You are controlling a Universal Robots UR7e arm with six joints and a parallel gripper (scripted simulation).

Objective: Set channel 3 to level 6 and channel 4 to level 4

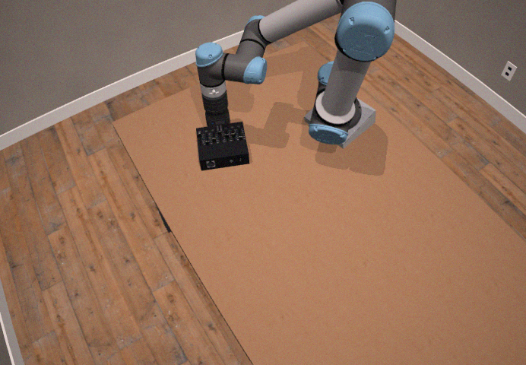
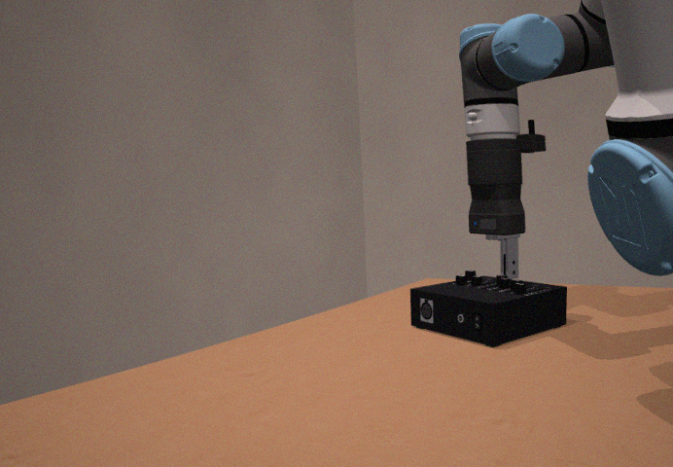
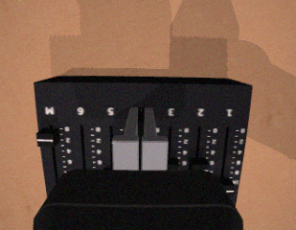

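The channel 3 fader cap lies 4 cm to the left of my hand and 1 cm below it. Round my hand: channel 2 fader cap 5 cm to the left, 2 cm behind, 1 cm below; then master fader cap 6 cm ahead, 2 cm to the right, 1 cm below; then channel 1 fader cap 8 cm to the left, 3 cm behind, 1 cm below.
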